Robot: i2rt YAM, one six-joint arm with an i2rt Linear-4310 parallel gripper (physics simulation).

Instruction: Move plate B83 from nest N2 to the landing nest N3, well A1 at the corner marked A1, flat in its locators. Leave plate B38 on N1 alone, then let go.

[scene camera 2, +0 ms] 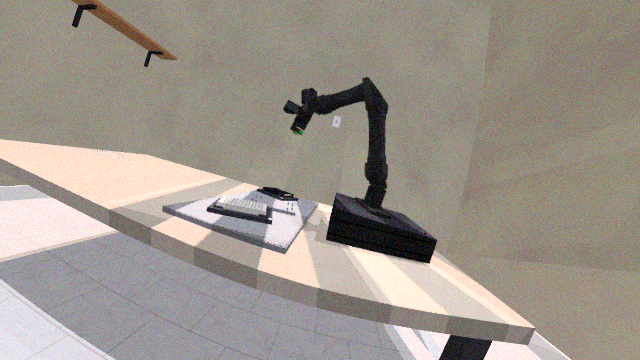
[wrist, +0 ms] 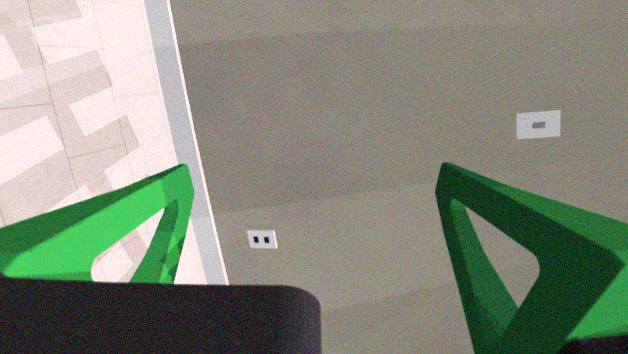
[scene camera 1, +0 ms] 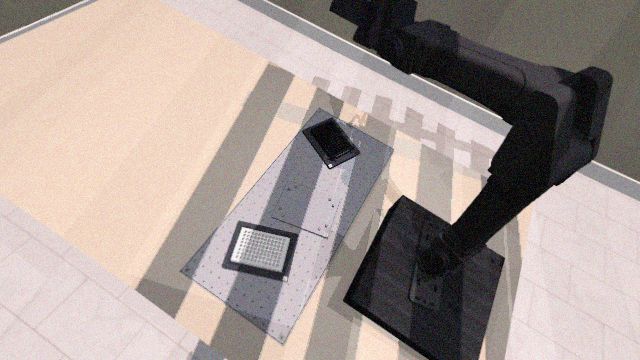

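A white well plate lies flat on a dark nest at the near end of the perforated board. A black plate lies on another dark nest at the far end. Between them is a light, pale nest with small locator pins and no plate on it. The labels B83, B38, N1, N2 and N3 are not readable, so I cannot tell which plate is which. My gripper is open and empty, high above the board and facing the wall and floor in the wrist view.
The perforated board lies on the wooden table. The arm's black base block stands beside the board. A wooden shelf is on the wall. Wall sockets show behind the fingers.
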